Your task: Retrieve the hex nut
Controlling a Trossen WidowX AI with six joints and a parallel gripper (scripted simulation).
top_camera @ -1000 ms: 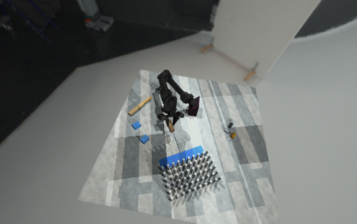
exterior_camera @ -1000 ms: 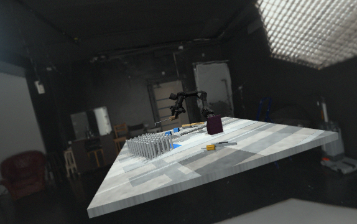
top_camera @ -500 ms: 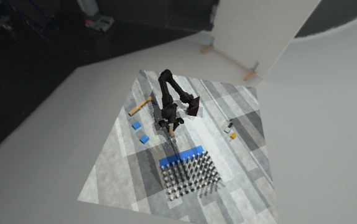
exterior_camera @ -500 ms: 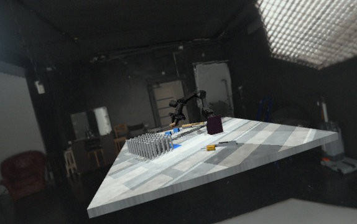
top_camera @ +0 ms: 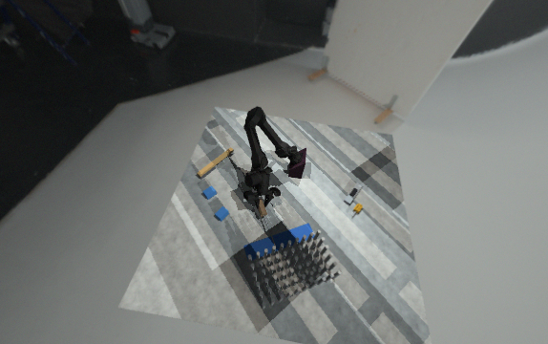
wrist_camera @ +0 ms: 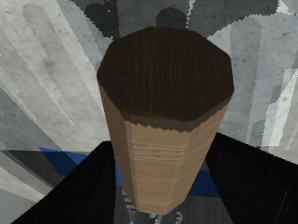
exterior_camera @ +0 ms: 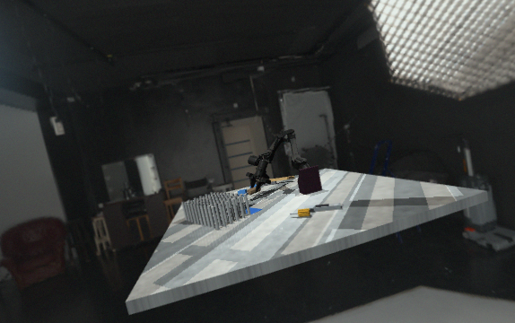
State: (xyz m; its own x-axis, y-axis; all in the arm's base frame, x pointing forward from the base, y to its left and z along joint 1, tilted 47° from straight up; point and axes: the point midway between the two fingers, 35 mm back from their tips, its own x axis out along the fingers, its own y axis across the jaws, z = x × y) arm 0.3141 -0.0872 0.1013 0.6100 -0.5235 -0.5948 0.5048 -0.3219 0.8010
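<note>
Right now my gripper tip is 13 cm short of the blue taped strip, 13 cm to the right of it and 6 cm above it. The rest, counted from my gripper tip: yellow-handled tool 15 cm behind, 51 cm to the left, 4 cm below.
</note>
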